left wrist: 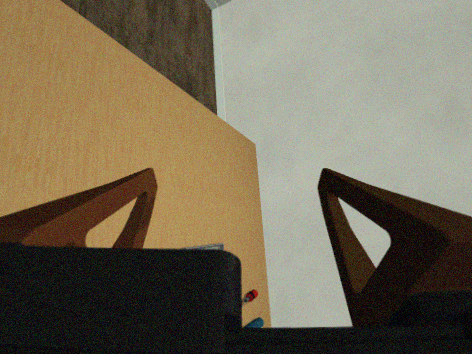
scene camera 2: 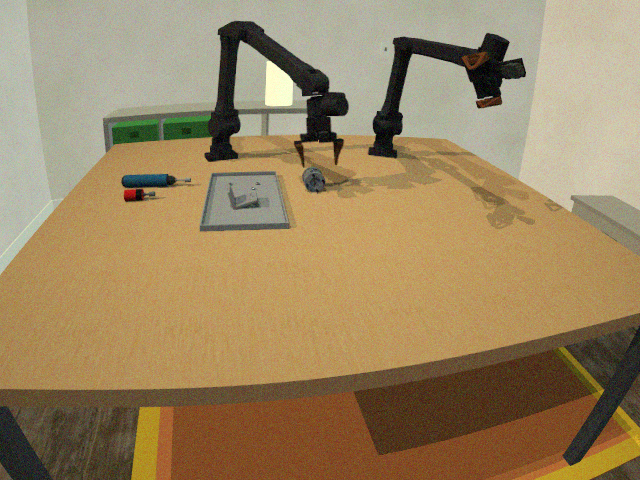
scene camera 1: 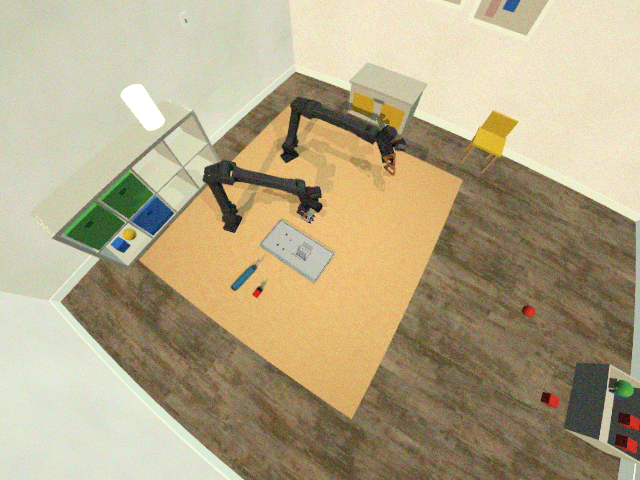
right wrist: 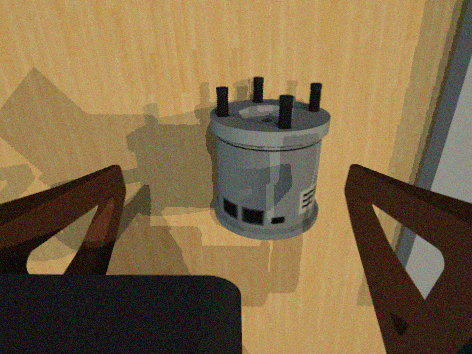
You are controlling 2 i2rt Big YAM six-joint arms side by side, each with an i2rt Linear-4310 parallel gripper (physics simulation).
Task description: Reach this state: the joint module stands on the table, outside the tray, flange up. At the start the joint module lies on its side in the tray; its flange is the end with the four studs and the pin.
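Seen in the pictures: left gripper, fingertip midpoint: (left wrist: 237, 177) (scene camera 2: 477, 88) (scene camera 1: 393, 172); right gripper, fingertip midpoint: (scene camera 2: 319, 166) (scene camera 1: 310, 212) (right wrist: 235, 177); left arm's base at its link origin: (scene camera 2: 382, 154) (scene camera 1: 289, 156); right arm's base at its link origin: (scene camera 2: 221, 157) (scene camera 1: 233, 223).
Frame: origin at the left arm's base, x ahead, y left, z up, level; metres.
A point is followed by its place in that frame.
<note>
The grey joint module (scene camera 1: 309, 216) {x 0.545, y -0.193, z 0.059 m} (scene camera 2: 313, 180) {x 0.549, y -0.193, z 0.036 m} (right wrist: 267, 185) {x 0.526, y -0.196, z 0.060 m} lies on its side on the table, outside the tray (scene camera 1: 316, 264) {x 0.812, y -0.330, z 0.004 m} (scene camera 2: 245, 226) {x 0.860, y -0.300, z 0.010 m} (right wrist: 462, 150) {x 0.567, y -0.313, z 0.004 m}. Its four black studs point toward the front in scene camera 2 and toward the top of the right wrist view; I cannot make out the pin. My right gripper (scene camera 2: 320, 164) {x 0.534, y -0.178, z 0.079 m} (right wrist: 235, 177) {x 0.534, y -0.178, z 0.079 m} is open and empty, pointing down above the module, with its fingers apart from it. My left gripper (scene camera 1: 390, 168) {x 0.747, y 0.218, z 0.386 m} (scene camera 2: 481, 82) {x 0.747, y 0.218, z 0.386 m} (left wrist: 237, 177) {x 0.747, y 0.218, z 0.386 m} is open and empty, raised high at the right, far from the module.
A grey bracket-like part (scene camera 1: 303, 251) {x 0.704, y -0.349, z 0.022 m} (scene camera 2: 245, 201) {x 0.727, y -0.346, z 0.019 m} is in the tray. A blue screwdriver (scene camera 1: 244, 277) {x 0.642, y -0.718, z 0.038 m} (scene camera 2: 147, 180) {x 0.651, y -0.713, z 0.028 m} (left wrist: 255, 323) {x 0.650, y -0.721, z 0.033 m} and a short red screwdriver (scene camera 1: 257, 291) {x 0.755, y -0.698, z 0.034 m} (scene camera 2: 133, 194) {x 0.767, y -0.693, z 0.024 m} (left wrist: 251, 295) {x 0.751, y -0.672, z 0.027 m} lie beside the tray, on the side away from the module.
</note>
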